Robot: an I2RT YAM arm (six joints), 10 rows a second.
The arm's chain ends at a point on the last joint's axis. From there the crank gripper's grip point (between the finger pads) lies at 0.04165 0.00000 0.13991 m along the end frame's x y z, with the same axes.
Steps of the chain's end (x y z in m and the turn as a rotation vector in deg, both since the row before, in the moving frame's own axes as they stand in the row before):
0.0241 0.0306 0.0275 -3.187 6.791 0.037
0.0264 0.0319 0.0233 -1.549 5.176 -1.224
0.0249 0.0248 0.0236 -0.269 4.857 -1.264
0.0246 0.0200 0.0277 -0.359 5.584 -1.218
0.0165 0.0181 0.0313 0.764 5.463 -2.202
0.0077 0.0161 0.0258 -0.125 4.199 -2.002
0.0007 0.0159 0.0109 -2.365 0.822 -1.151
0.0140 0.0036 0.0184 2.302 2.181 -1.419
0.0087 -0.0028 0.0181 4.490 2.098 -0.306
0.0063 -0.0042 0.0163 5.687 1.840 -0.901
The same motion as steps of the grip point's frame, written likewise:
0.0403 0.0383 0.0214 -3.187 6.791 0.037
0.0389 0.0346 0.0189 -1.549 5.176 -1.224
0.0366 0.0244 0.0196 -0.269 4.857 -1.264
0.0380 0.0198 0.0230 -0.359 5.584 -1.218
0.0296 0.0144 0.0267 0.764 5.463 -2.202
0.0178 0.0148 0.0224 -0.125 4.199 -2.002
0.0028 0.0208 0.0102 -2.365 0.822 -1.151
0.0192 -0.0031 0.0166 2.302 2.181 -1.419
0.0138 -0.0139 0.0160 4.490 2.098 -0.306
0.0106 -0.0187 0.0142 5.687 1.840 -0.901

